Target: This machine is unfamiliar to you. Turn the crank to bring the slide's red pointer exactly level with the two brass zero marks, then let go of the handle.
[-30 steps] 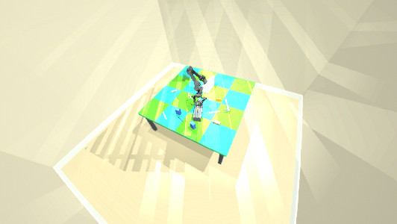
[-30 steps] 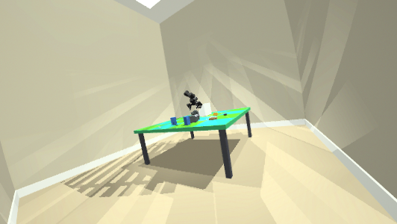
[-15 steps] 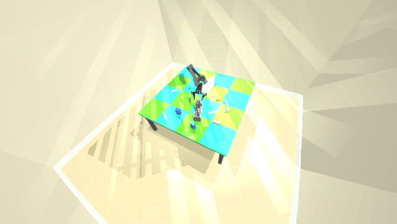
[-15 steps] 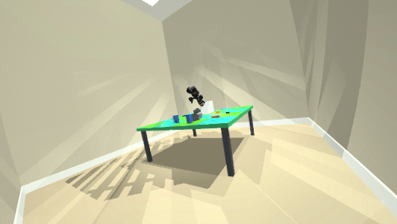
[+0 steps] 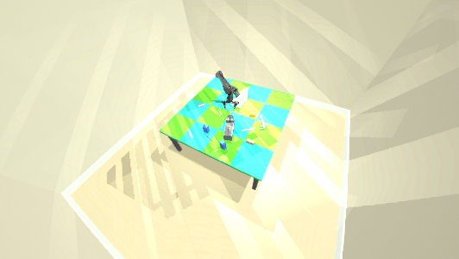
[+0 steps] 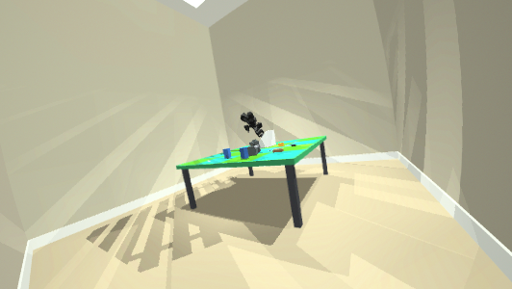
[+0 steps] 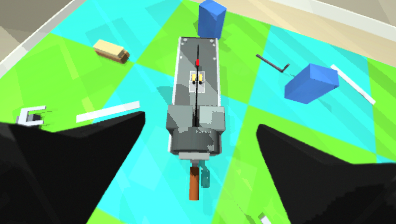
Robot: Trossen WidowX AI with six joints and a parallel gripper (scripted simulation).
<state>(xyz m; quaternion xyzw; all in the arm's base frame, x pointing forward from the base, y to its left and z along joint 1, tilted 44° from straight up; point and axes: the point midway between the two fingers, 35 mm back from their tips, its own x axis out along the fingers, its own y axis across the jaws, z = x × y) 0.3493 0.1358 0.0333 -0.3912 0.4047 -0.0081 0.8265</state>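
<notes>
My gripper tip is 60 mm past the crank handle, 20 mm to the left of it and 140 mm above it. The rest, counted from my gripper tip: red pointer 150 mm ahead, 60 mm to the left, 120 mm below; then orange piece 210 mm behind, 190 mm to the left, 180 mm below; then black L-shaped key 300 mm ahead, 120 mm to the right, 190 mm below.
</notes>
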